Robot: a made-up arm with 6 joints.
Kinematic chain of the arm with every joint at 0, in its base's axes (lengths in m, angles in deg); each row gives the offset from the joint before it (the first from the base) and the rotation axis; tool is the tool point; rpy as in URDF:
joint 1: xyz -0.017 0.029 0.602 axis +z
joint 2: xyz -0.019 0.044 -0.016 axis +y
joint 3: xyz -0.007 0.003 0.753 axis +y
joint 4: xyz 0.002 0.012 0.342 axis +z
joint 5: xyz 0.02 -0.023 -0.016 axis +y
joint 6: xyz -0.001 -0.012 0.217 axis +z
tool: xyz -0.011 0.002 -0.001 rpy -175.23 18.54 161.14
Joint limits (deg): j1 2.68..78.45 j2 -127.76..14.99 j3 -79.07..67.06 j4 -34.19..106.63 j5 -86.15..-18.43 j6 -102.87..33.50
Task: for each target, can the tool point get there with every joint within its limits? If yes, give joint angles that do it. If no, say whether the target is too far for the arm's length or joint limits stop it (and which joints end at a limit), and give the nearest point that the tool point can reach.
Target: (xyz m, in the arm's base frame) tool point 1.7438 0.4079 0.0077
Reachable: no: too far | nearest point 0.6628 0.1753 1.3286 | short by 1.723 m
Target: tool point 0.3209 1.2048 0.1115
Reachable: no: joint limits stop it (at a limit: joint 1, joint 2, joint 3, joint 4) | nearest point -0.3230 0.1637 -0.1122 | short by 1.244 m
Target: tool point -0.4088 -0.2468 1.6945
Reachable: yes | joints 25.55 -29.13 28.15 48.01 -50.08 21.24
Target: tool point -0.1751 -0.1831 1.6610
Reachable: yes | joints 27.98 3.63 -35.71 65.73 -65.95 -74.91
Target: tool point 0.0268 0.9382 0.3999
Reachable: no: joint limits stop it (at a limit: joint 1, joint 2, joint 3, joint 4, joint 6) | nearest point 0.1603 0.6717 1.3096 | short by 0.957 m
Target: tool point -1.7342 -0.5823 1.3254
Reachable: no: too far | nearest point -1.1584 -0.3773 1.0748 | short by 0.661 m
